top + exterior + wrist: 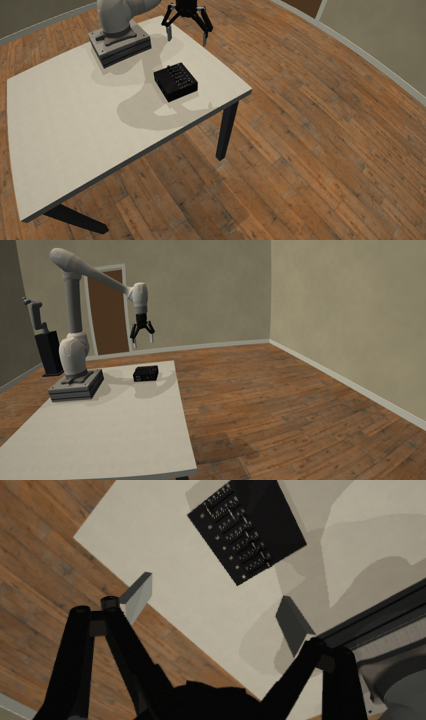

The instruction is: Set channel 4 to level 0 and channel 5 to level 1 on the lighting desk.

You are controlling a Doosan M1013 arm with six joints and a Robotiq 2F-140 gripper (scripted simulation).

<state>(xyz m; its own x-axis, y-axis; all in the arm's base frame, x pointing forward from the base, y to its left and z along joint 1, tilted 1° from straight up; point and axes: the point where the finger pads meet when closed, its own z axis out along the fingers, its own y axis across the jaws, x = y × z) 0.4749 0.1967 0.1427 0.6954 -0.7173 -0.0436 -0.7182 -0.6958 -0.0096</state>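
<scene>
The channel 4 fader cap is 16 cm below my hand and 6 cm to the right of it. Round my hand: channel 5 fader cap 16 cm below, 6 cm to the right, 2 cm behind; then channel 2 fader cap 16 cm below, 6 cm to the right, 4 cm ahead; then channel 3 fader cap 16 cm below, 7 cm to the right, 2 cm ahead.
</scene>
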